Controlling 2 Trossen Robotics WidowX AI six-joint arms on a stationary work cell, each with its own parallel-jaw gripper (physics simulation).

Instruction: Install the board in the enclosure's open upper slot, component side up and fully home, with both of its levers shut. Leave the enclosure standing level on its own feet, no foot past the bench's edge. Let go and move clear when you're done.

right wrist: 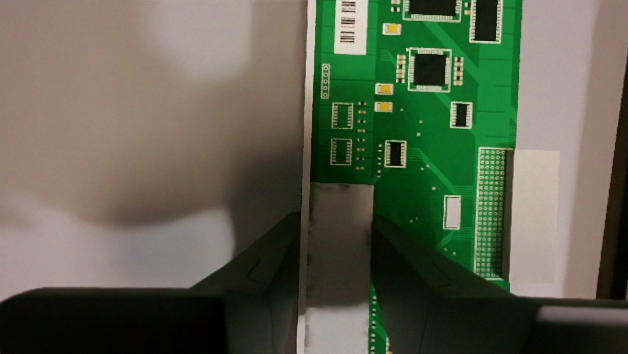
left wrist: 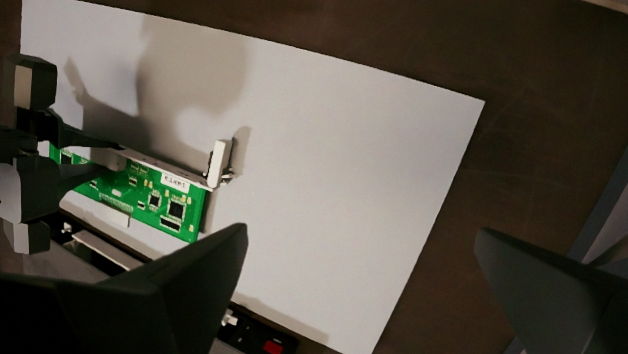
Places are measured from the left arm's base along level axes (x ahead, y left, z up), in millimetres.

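Pixels of known places: left gripper, fingertip midpoint: (left wrist: 362, 236); right gripper, fingertip midpoint: (right wrist: 333, 223) (left wrist: 116, 155).
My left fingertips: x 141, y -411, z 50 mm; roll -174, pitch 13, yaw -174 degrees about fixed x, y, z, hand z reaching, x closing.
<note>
Behind a point stands the place of what it marks.
The green board (left wrist: 150, 210) @[x 394, y -317, z -91 mm] (right wrist: 435, 135) @[x 413, y -332, z -89 mm] is component side up above a pale mat, its pale front panel (left wrist: 165, 166) @[x 368, y -375, z -90 mm] (right wrist: 306, 125) @[x 403, y -382, z -76 mm] along one long edge. A white lever (left wrist: 217, 162) @[x 300, y -391, z -87 mm] sticks out from the panel's end in the left wrist view. My right gripper (left wrist: 116, 155) @[x 441, y -377, z -87 mm] (right wrist: 333, 223) @[x 441, y -377, z -87 mm] is shut on the board at the grey block behind the panel. My left gripper (left wrist: 362, 236) @[x 141, y -411, z 50 mm] is open and empty, to the right of the board. The enclosure (left wrist: 257, 340) @[x 244, y -191, z -87 mm] shows in part at the lower left, behind the board's connector edge; its slots and feet are hidden.
The pale mat (left wrist: 350, 150) @[x 174, y -419, z -112 mm] lies under the board on the brown bench top (left wrist: 525, 150) @[x 27, y -443, z -114 mm]. The right arm reaches in from the left edge of the left wrist view. A blue-grey strip (left wrist: 600, 210) @[x -40, y -405, z -105 mm] runs along the right side of that view.
</note>
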